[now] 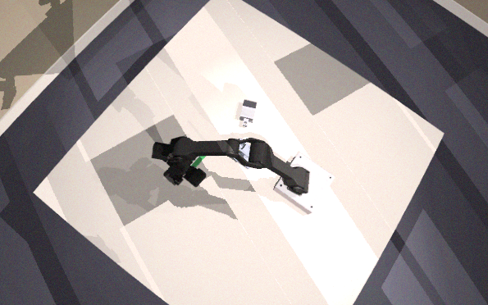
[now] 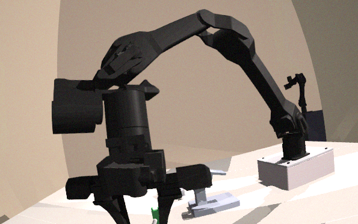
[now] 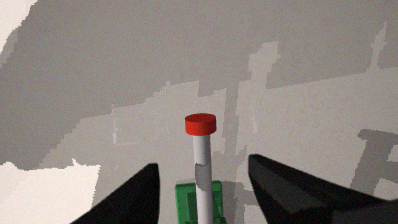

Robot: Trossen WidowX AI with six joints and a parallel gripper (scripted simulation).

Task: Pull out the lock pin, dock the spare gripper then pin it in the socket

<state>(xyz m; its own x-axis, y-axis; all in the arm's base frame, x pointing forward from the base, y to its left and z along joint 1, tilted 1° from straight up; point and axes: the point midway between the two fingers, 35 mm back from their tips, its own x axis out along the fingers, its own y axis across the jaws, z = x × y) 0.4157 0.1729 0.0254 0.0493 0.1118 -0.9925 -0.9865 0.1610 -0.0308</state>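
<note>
Right now the green stand is 20 mm behind my gripper tip, 100 mm to the right of it and 30 mm below it. The rest, counted from my gripper tip: spare gripper (100 mm behind, 360 mm to the right, 30 mm below); then grey mount (160 mm behind, 200 mm to the right).
</note>
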